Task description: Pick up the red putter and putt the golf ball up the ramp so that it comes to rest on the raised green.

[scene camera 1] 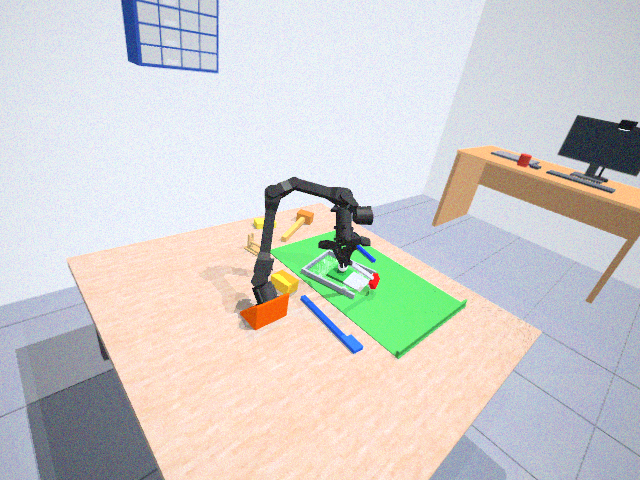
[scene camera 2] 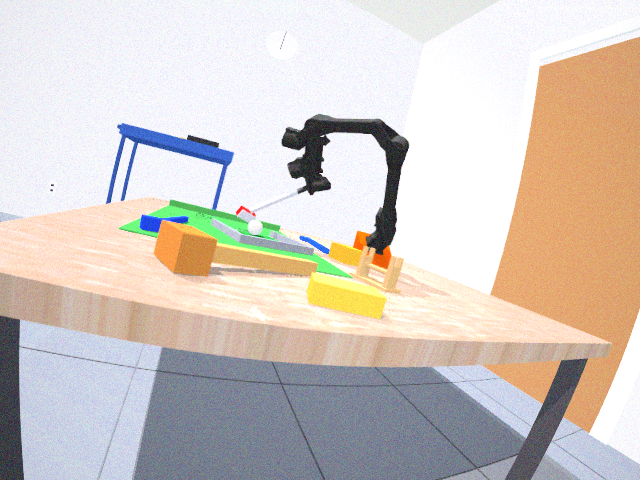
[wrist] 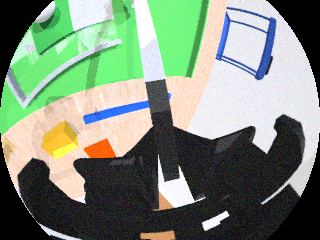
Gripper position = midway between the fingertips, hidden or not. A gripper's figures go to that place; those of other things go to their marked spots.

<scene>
My gripper [scene camera 2: 310, 194]: 1.07 m from the lens. An orange mallet [scene camera 2: 183, 249]: 0.39 m from the lens.
</scene>
